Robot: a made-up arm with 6 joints.
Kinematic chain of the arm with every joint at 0, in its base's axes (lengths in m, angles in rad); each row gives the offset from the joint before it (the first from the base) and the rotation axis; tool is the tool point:
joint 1: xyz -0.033 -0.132 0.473 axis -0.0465 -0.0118 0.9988
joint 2: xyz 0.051 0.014 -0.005 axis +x
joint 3: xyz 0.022 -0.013 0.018 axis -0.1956 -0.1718 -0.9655
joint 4: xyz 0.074 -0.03 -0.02 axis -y
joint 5: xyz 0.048 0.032 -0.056 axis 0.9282 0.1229 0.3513
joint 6: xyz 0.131 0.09 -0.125 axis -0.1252 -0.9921 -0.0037
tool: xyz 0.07 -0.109 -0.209
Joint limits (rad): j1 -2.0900..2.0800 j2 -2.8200..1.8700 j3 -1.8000..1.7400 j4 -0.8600..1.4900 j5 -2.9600..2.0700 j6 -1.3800..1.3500
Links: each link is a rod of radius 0.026 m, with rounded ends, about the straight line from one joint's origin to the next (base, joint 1, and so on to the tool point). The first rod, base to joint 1, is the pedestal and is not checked.
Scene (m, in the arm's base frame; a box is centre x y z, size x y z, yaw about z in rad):
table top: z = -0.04
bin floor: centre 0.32 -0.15 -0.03 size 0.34 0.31 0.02 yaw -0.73
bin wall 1: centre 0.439 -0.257 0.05 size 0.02 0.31 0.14 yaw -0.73
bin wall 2: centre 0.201 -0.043 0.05 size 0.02 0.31 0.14 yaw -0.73
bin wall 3: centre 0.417 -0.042 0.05 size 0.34 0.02 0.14 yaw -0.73
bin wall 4: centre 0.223 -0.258 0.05 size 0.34 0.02 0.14 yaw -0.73
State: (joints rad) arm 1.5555 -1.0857 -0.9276 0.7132 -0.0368 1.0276
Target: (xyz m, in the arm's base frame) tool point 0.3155 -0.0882 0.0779
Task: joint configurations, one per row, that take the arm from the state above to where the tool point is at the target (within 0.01 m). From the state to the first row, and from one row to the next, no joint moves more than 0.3 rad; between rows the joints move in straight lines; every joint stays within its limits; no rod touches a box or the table.
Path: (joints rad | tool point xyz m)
1: 1.6866 -1.1815 -0.8408 0.4393 -0.0802 1.0882 | -0.1449 0.2966 0.1230
2: 1.8178 -1.2774 -0.7539 0.1653 -0.1237 1.1488 | -0.0664 0.3112 0.1405
3: 1.9489 -1.3732 -0.6671 -0.1086 -0.1671 1.2094 | -0.0046 0.3315 0.1978
4: 2.0800 -1.4690 -0.5802 -0.3826 -0.2106 1.2700 | 0.0333 0.3470 0.2843
5: 1.9970 -1.4839 -0.8427 -0.5248 -0.0332 1.2967 | 0.1685 0.2304 0.2106
6: 1.9141 -1.4987 -1.1052 -0.6670 0.1443 1.3233 | 0.2665 0.0743 0.1952
7: 1.8311 -1.5136 -1.3676 -0.8092 0.3217 1.3500 | 0.3155 -0.0882 0.2356
8: 1.6293 -1.5576 -1.3084 -0.5265 0.2527 1.1513 | 0.3167 -0.1069 0.1703
9: 1.4274 -1.6016 -1.2492 -0.2438 0.1837 0.9526 | 0.3139 -0.1059 0.1160
10: 1.2255 -1.6456 -1.1899 0.0389 0.1147 0.7539 | 0.3155 -0.0882 0.0779

